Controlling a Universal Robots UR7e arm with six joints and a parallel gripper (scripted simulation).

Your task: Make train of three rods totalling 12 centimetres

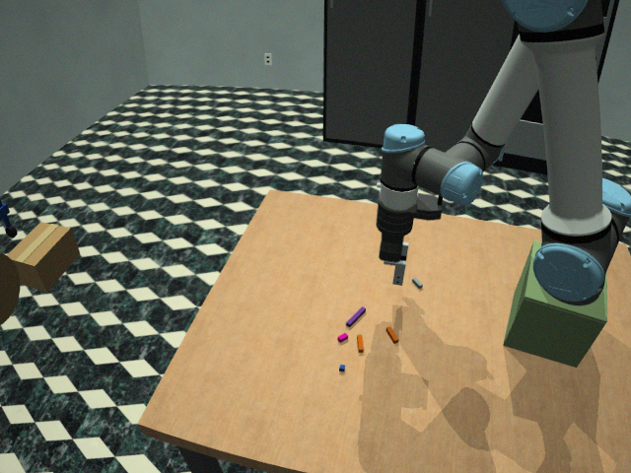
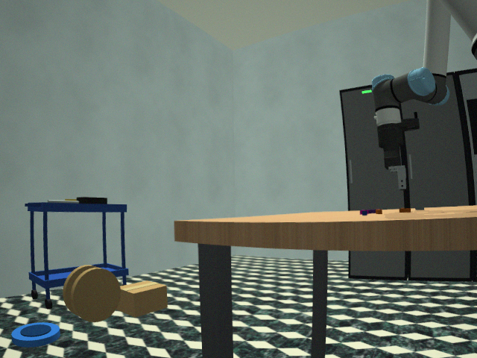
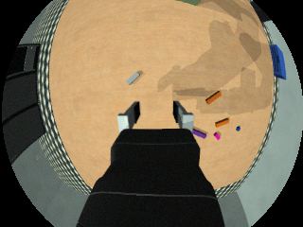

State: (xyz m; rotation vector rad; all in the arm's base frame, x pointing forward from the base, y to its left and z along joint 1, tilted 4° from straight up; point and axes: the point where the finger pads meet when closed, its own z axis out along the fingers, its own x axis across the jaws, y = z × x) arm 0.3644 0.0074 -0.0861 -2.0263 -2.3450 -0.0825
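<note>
Now: hand 17 cm to the right of the magenta rod, 7 cm short of it and 7 cm above it. The rest, counted from my hand: small blue rod 24 cm to the left, 7 cm below, 4 cm ahead; grey rod 7 cm below, 5 cm to the right, 4 cm behind; purple rod 10 cm to the left, 7 cm below, 6 cm ahead.
</note>
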